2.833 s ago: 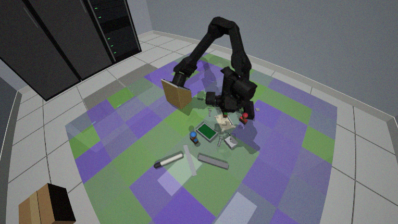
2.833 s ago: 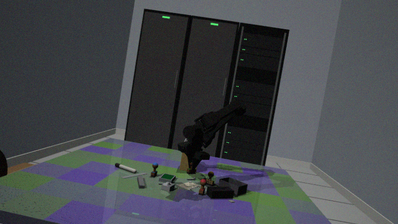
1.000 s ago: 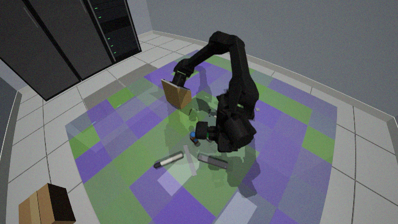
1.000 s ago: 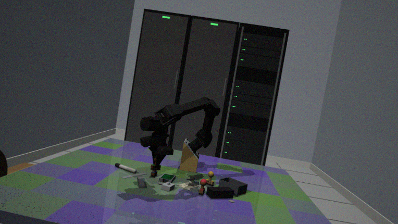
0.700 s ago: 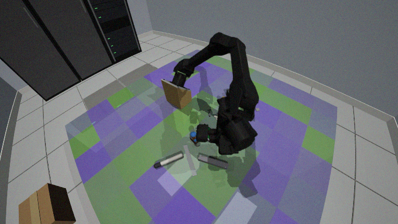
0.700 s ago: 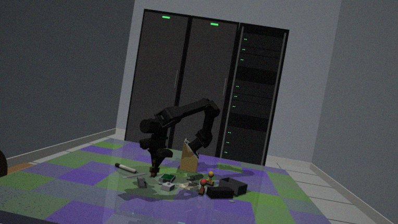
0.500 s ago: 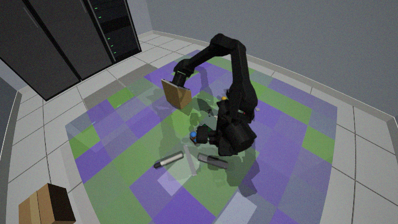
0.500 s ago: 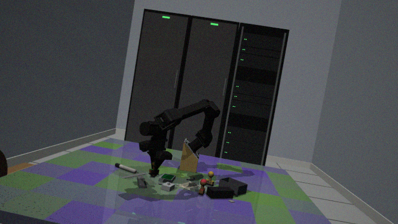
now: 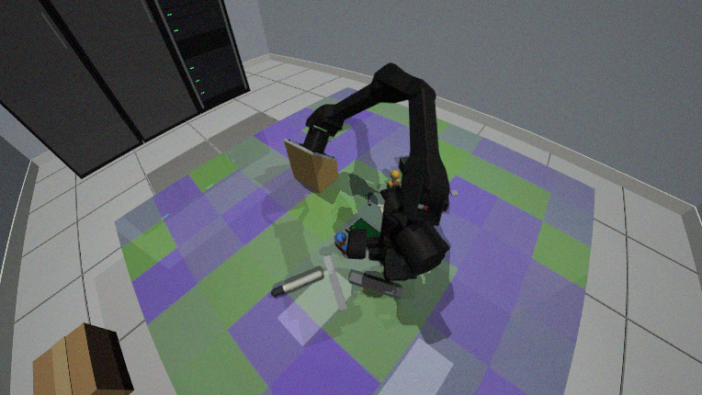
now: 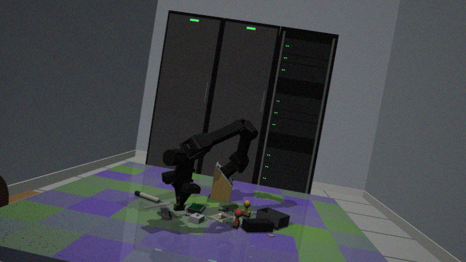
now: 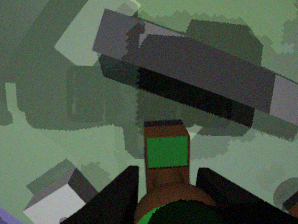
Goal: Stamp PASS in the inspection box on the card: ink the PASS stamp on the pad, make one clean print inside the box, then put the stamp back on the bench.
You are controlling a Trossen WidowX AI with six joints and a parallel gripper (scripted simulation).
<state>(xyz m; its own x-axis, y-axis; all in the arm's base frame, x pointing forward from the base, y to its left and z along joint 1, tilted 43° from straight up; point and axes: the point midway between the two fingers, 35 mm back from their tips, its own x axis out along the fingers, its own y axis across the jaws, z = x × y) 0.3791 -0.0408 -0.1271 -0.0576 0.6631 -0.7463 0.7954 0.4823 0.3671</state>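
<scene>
The grey bar lies 50 mm to the right of my gripper tip and 40 mm below it. The rest, counted from my gripper tip: green ink pad 110 mm behind, 50 mm to the left, 40 mm below; then green-knobbed stamp right at my gripper tip; then small white block 10 mm ahead, 80 mm to the left, 30 mm below.
</scene>
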